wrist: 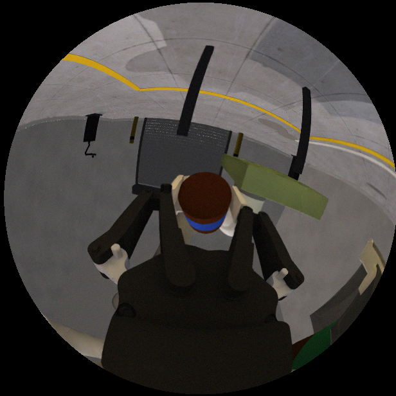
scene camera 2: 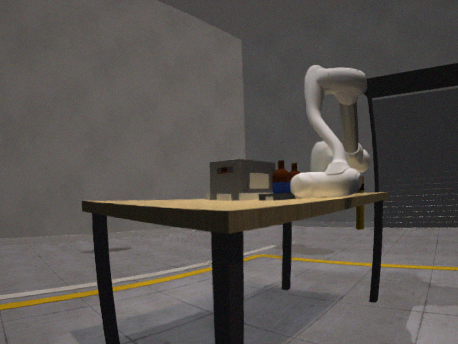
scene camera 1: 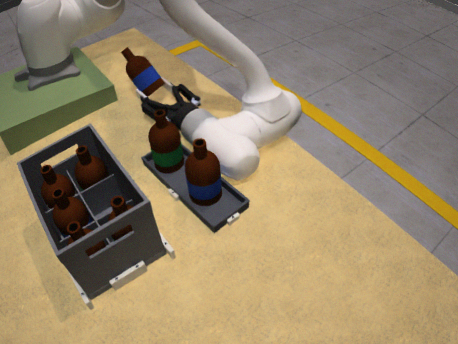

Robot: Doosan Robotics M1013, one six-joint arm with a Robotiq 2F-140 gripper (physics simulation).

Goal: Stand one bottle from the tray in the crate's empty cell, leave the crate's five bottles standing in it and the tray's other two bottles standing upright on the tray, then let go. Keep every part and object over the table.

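Seen in the pictures: gripper, fingertip midpoint: (scene camera 1: 149, 86); arm's base, link origin: (scene camera 1: 51, 71).
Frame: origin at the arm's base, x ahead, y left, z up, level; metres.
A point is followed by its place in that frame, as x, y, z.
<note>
My gripper (scene camera 1: 154, 88) {0.283, 0.263, -0.021} (wrist: 206, 188) is shut on a brown bottle with a blue label (scene camera 1: 146, 76) {0.312, 0.252, 0.035} (wrist: 206, 223), near its base. The bottle leans in scene camera 1, neck to the upper left, beyond the tray. Its base faces the wrist camera. The dark tray (scene camera 1: 220, 218) {0.773, 0.230, -0.066} holds an upright green-label bottle (scene camera 1: 167, 156) {0.597, 0.192, -0.009} (wrist: 316, 348) and an upright blue-label bottle (scene camera 1: 204, 181) {0.729, 0.222, 0.016} (scene camera 2: 281, 181) {0.723, 0.258, 0.003}. The grey crate (scene camera 1: 146, 235) {0.796, 0.066, 0.022} (scene camera 2: 240, 170) {0.791, 0.090, 0.056} holds five brown bottles, some partly hidden by its walls. Its empty cell is the middle one of the column nearer the tray. Scene camera 2 does not show the held bottle.
The green base block (scene camera 1: 60, 117) {0.243, -0.017, -0.033} (wrist: 280, 192) stands on the table (scene camera 1: 280, 270) {0.943, 0.270, -0.071} (scene camera 2: 160, 206) {1.297, 0.333, -0.071}, behind the crate. The white forearm and wrist (scene camera 1: 225, 145) {0.672, 0.303, 0.029} (scene camera 2: 325, 183) {0.664, 0.434, -0.013} lie low beside the tray, close to its bottles. White brackets flank crate and tray. The far table edge runs behind the arm.
</note>
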